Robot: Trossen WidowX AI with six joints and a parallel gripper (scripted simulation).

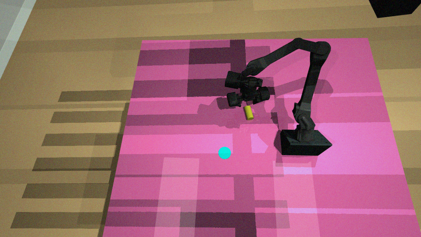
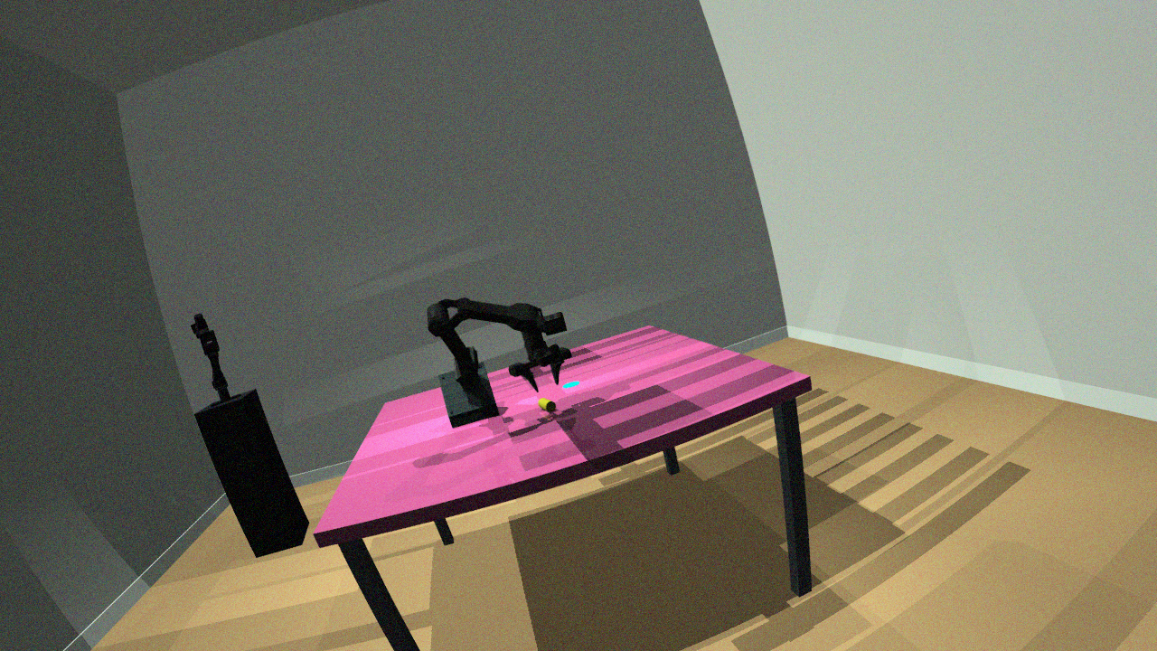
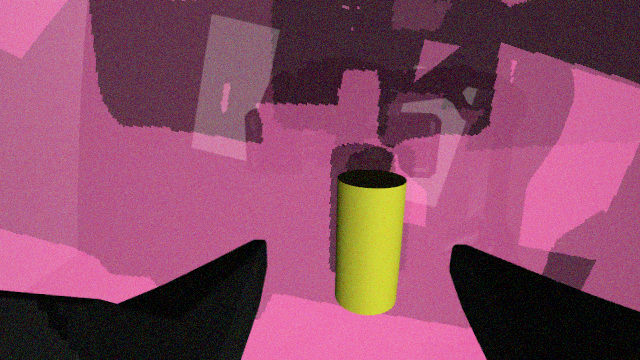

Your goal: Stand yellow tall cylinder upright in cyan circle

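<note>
Right now my gripper tip is 1 cm past the yellow tall cylinder, 2 cm to the right of it and 5 cm above it. Also, from my gripper tip: cyan circle 13 cm ahead, 21 cm to the left, 7 cm below.
</note>
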